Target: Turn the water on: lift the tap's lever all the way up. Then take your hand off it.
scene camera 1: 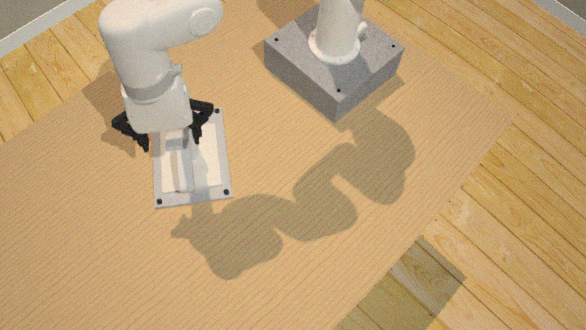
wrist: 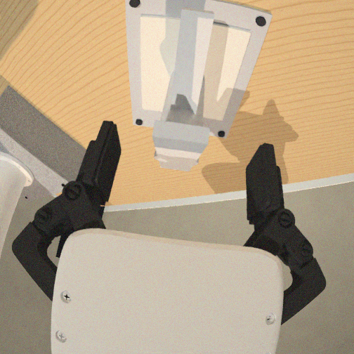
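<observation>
The tap stands on a light grey base plate (scene camera 1: 194,200) (wrist: 131,60) with a cream panel. Its long spout (scene camera 1: 186,172) (wrist: 197,45) runs along the plate. The pale grey lever (scene camera 1: 175,144) (wrist: 180,136) is at the tap's near end in the wrist view, tilted upward with its blunt end showing; whether it is all the way up I cannot tell. My gripper (scene camera 1: 171,145) (wrist: 186,144) is open wide and holds nothing. Its black fingers stand apart on either side of the lever, with gaps to it in the wrist view. The palm hides part of the tap in the scene view.
The arm's grey mounting block (scene camera 1: 320,82) (wrist: 42,132) stands on the wooden table (scene camera 1: 280,165) (wrist: 300,60), to the right of the tap in the scene view. The arm's shadow falls across the table. The wooden floor (scene camera 1: 530,200) lies beyond the table's edge.
</observation>
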